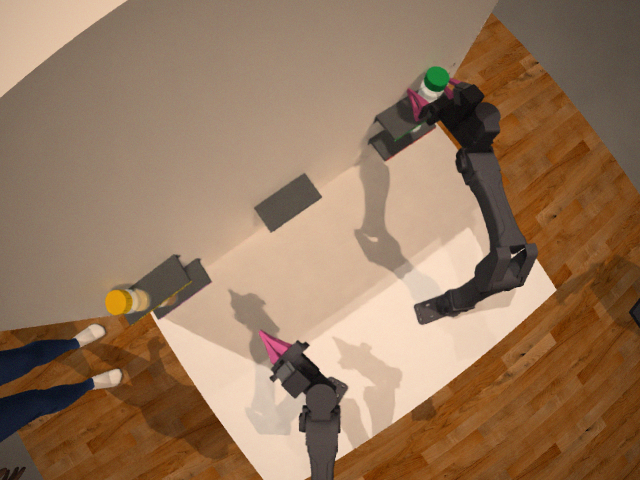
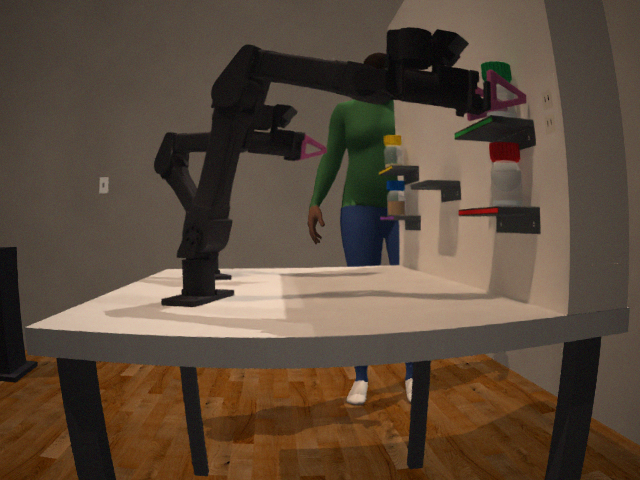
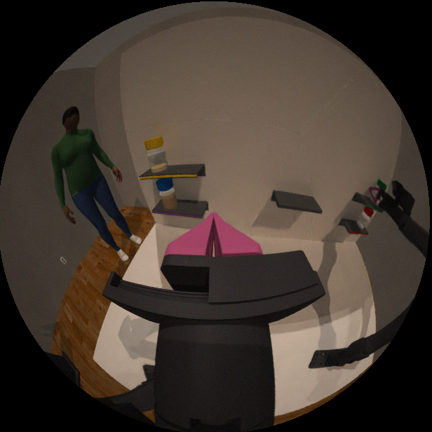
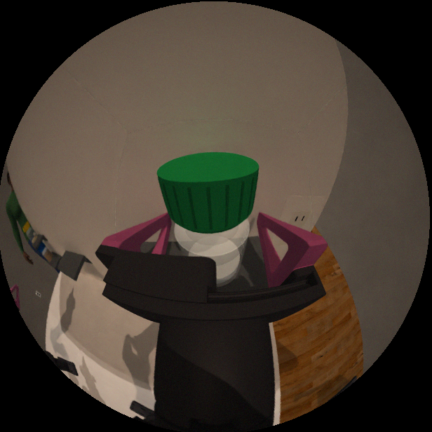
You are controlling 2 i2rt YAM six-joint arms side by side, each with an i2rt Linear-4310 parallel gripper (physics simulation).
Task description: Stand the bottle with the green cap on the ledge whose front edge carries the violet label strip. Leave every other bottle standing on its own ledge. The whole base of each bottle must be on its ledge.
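Frame: origin at the left arm's base, x ahead, y left, z up, level; centimetres.
Seen in the pictures: left gripper, fingertip midpoint: (image 1: pixel 259 331) (image 2: pixel 326 150); right gripper, fingertip midpoint: (image 1: pixel 422 82) (image 2: pixel 516 103); right arm's base, link origin: (image 1: pixel 444 305) (image 2: pixel 199 299).
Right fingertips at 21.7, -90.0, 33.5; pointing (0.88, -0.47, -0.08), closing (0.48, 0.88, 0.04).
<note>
Offsets run from my right fingertips to a thing's top centre, as dx, dy, dz.
The green-capped bottle {-2.7, +1.6, +6.7} (image 1: pixel 436 79) (image 2: pixel 496 70) (image 4: pixel 208 195) stands upright on the green-strip ledge {-1.5, +5.4, -3.8} (image 1: pixel 395 119) (image 2: pixel 475 127). My right gripper (image 1: pixel 431 86) (image 2: pixel 504 95) (image 4: pixel 213 217) is open, with one finger on each side of the bottle below its cap. The violet-strip ledge {+33.1, +77.5, -17.8} (image 1: pixel 197 275) (image 3: pixel 195 208) holds a blue-capped bottle {+34.2, +80.4, -7.3} (image 2: pixel 395 196) (image 3: pixel 165 185). A yellow-capped bottle {+34.2, +80.9, +6.7} (image 1: pixel 119 301) (image 3: pixel 155 145) stands on the yellow-strip ledge (image 3: pixel 192 171) above it. A red-capped bottle {-2.5, +1.9, -7.3} (image 2: pixel 505 178) stands on the red-strip ledge (image 2: pixel 478 211). My left gripper (image 1: pixel 261 332) (image 2: pixel 324 150) (image 3: pixel 213 217) is shut and empty.
A bare grey ledge {+15.8, +41.5, -10.8} (image 1: pixel 287 202) (image 2: pixel 436 184) (image 3: pixel 297 201) is on the wall between the two ledge pairs. The red-strip ledge is below the green-strip one. A person (image 2: pixel 367 149) (image 3: pixel 80 160) stands beyond the table's far end. Wall outlets (image 4: pixel 299 218) are near the right gripper.
</note>
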